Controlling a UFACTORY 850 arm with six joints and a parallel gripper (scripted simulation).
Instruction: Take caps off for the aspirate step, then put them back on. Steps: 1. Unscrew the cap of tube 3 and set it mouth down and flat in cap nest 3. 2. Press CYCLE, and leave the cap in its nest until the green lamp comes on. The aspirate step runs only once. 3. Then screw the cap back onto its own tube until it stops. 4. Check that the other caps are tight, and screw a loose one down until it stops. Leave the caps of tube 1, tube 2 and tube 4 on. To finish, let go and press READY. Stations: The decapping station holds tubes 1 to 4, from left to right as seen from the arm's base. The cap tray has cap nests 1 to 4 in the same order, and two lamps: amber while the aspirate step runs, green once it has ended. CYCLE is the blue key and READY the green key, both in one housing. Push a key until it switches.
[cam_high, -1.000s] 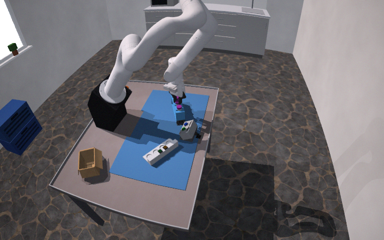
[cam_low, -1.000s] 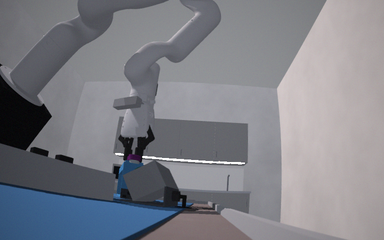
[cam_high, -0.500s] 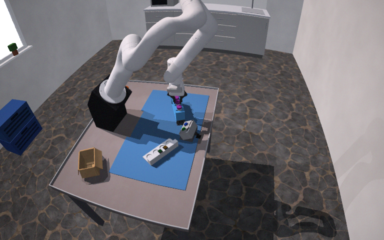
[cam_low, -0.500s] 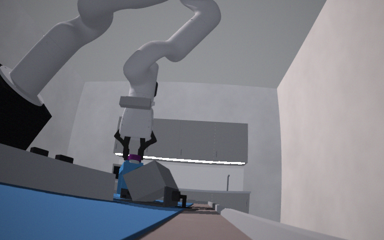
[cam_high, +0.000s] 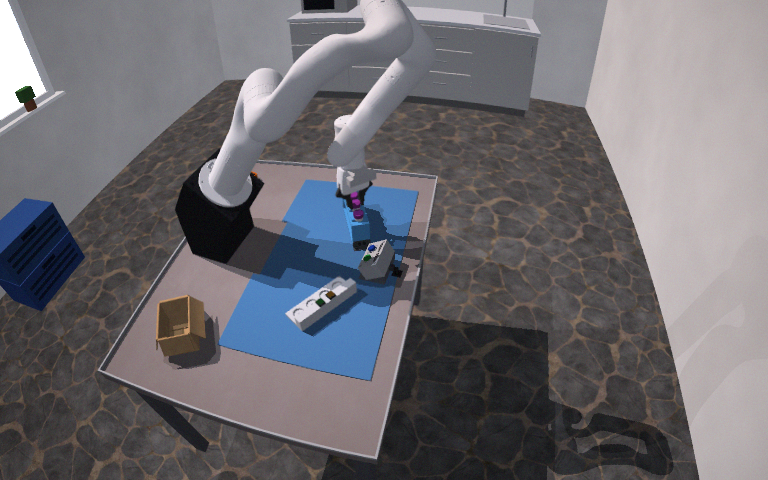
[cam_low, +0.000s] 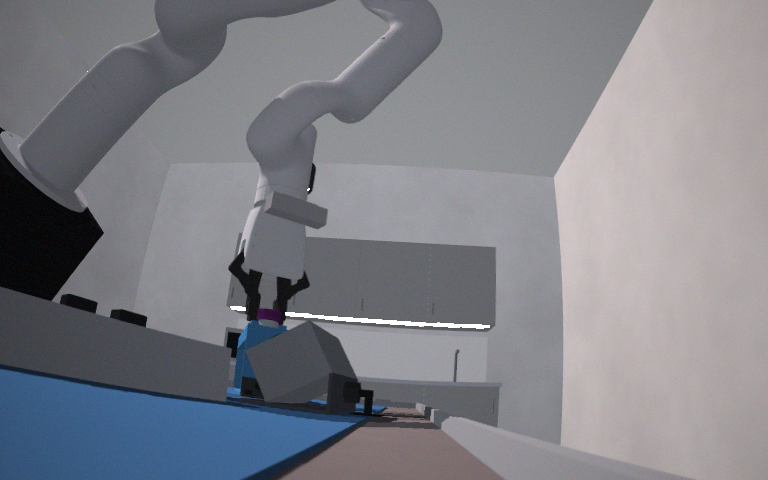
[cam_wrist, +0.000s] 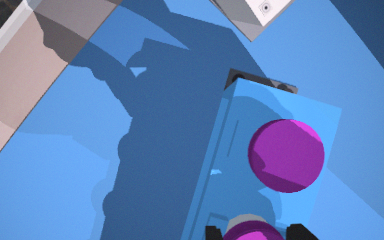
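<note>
Right now the magenta cap is 1 cm below my hand. Also, from my hand: grey key housing (11 cm ahead, 17 cm to the right, 8 cm below); then blue key (9 cm ahead, 14 cm to the right, 6 cm below); then green key (9 cm ahead, 19 cm to the right, 6 cm below).
</note>
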